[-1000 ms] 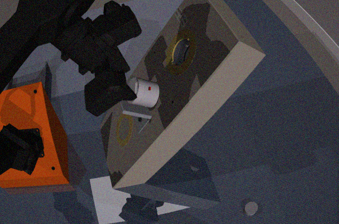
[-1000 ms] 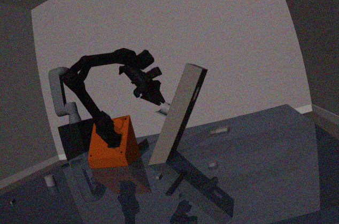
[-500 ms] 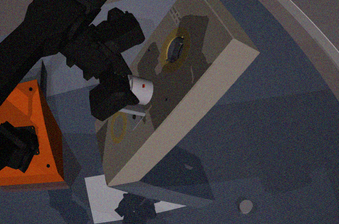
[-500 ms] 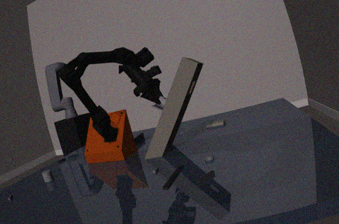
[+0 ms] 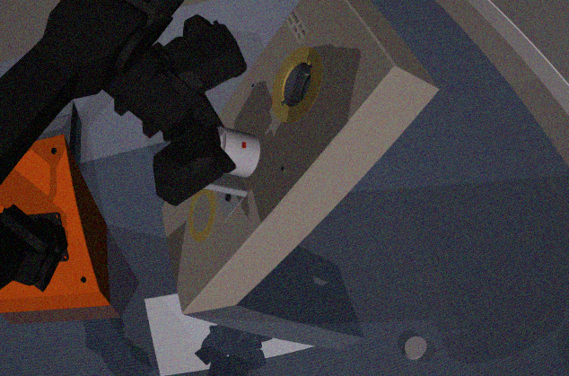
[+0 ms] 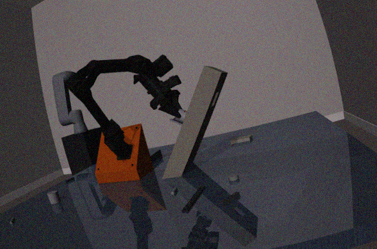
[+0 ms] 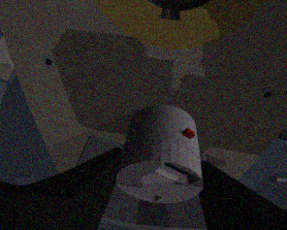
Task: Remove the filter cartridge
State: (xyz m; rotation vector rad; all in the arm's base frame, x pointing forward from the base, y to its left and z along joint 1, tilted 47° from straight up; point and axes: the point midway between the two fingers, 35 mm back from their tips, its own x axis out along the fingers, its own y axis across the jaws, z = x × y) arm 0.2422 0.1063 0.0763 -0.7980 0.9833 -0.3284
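Now: gripper tip 40 mm short of the tan service panel, 20 mm above it and 10 mm to the right of it. The rest, counted from my gripper tip: round grey filter cartridge right at my gripper tip.
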